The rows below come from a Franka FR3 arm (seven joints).
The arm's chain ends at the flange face. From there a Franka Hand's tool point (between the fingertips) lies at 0.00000 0.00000 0.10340 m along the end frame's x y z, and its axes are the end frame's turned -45 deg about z.
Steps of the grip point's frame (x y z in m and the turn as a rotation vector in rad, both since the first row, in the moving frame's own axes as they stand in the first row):
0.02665 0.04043 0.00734 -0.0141 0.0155 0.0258
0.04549 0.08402 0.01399 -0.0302 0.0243 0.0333
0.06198 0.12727 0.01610 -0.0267 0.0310 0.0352
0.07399 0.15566 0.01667 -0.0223 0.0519 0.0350
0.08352 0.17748 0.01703 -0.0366 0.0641 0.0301
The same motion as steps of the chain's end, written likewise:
0.04527 0.00982 0.00736 0.0010 0.0209 0.0258
0.08760 0.02675 0.01407 -0.0042 0.0385 0.0333
0.12960 0.04641 0.01619 0.0030 0.0408 0.0352
0.15693 0.05982 0.01683 0.0209 0.0525 0.0350
0.17717 0.06834 0.01731 0.0194 0.0712 0.0301

